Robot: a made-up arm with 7 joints. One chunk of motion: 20 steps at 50 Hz.
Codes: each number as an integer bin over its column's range. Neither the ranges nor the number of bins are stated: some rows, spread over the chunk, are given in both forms.
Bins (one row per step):
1: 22 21 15 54 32 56 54
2: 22 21 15 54 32 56 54
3: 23 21 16 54 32 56 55
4: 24 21 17 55 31 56 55
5: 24 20 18 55 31 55 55
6: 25 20 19 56 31 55 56
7: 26 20 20 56 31 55 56
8: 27 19 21 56 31 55 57
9: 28 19 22 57 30 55 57
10: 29 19 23 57 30 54 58
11: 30 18 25 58 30 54 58
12: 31 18 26 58 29 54 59
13: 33 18 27 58 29 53 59
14: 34 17 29 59 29 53 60
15: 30 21 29 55 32 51 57
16: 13 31 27 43 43 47 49
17: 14 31 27 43 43 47 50
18: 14 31 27 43 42 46 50
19: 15 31 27 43 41 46 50
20: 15 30 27 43 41 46 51
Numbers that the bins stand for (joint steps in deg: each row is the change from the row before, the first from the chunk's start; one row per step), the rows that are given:
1: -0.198 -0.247 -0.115 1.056 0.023 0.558 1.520
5: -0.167 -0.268 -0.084 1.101 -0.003 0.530 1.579
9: -0.104 -0.289 -0.043 1.190 -0.030 0.530 1.697
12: -0.058 -0.310 -0.002 1.235 -0.057 0.503 1.814
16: -0.338 -0.036 0.009 0.562 0.320 0.311 1.226
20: -0.307 -0.057 0.009 0.562 0.266 0.283 1.343
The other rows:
2: -0.198 -0.247 -0.115 1.056 0.023 0.558 1.520
3: -0.182 -0.247 -0.105 1.056 0.023 0.558 1.579
4: -0.167 -0.247 -0.095 1.101 -0.003 0.558 1.579
6: -0.151 -0.268 -0.074 1.146 -0.003 0.530 1.638
7: -0.136 -0.268 -0.064 1.146 -0.003 0.530 1.638
8: -0.120 -0.289 -0.053 1.146 -0.003 0.530 1.697
10: -0.089 -0.289 -0.033 1.190 -0.030 0.503 1.756
11: -0.073 -0.310 -0.012 1.235 -0.030 0.503 1.756
13: -0.027 -0.310 0.009 1.235 -0.057 0.475 1.814
14: -0.011 -0.331 0.029 1.280 -0.057 0.475 1.873
15: -0.073 -0.247 0.029 1.101 0.023 0.420 1.697
17: -0.322 -0.036 0.009 0.562 0.320 0.311 1.284
18: -0.322 -0.036 0.009 0.562 0.293 0.283 1.284
19: -0.307 -0.036 0.009 0.562 0.266 0.283 1.284

